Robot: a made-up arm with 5 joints. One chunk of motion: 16 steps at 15 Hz.
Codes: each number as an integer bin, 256 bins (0 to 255) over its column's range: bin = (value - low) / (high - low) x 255, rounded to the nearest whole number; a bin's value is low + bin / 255 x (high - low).
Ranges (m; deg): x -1.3..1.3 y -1.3..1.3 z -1.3..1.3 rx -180..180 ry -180..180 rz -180..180
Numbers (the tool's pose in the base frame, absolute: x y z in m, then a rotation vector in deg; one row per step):
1: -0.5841 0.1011 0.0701 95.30 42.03 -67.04
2: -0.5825 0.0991 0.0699 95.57 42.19 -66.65
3: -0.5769 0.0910 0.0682 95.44 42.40 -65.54
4: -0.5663 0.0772 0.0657 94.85 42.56 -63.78
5: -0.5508 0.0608 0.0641 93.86 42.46 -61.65
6: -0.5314 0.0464 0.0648 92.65 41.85 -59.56
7: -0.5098 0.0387 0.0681 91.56 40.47 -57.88
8: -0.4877 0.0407 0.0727 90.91 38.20 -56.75
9: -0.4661 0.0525 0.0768 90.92 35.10 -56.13
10: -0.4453 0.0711 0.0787 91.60 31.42 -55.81
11: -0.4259 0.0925 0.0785 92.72 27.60 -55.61
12: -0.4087 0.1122 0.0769 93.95 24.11 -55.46
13: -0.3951 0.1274 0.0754 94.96 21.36 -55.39
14: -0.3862 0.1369 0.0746 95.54 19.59 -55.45
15: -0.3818 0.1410 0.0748 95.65 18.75 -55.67
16: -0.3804 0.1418 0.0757 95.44 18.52 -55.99
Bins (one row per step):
1: 70 137 134 195 157 80
2: 70 137 134 195 157 80
3: 71 136 134 195 158 81
4: 72 135 134 195 158 82
5: 73 133 134 194 158 84
6: 75 132 134 193 157 85
7: 78 131 134 192 156 87
8: 80 131 135 192 155 87
9: 82 133 135 192 152 88
10: 84 134 135 192 150 88
11: 86 137 135 193 147 88
12: 87 139 135 194 145 88
13: 89 140 135 195 143 88
14: 90 141 135 195 141 88
15: 90 141 135 195 141 88
16: 90 141 135 195 141 88

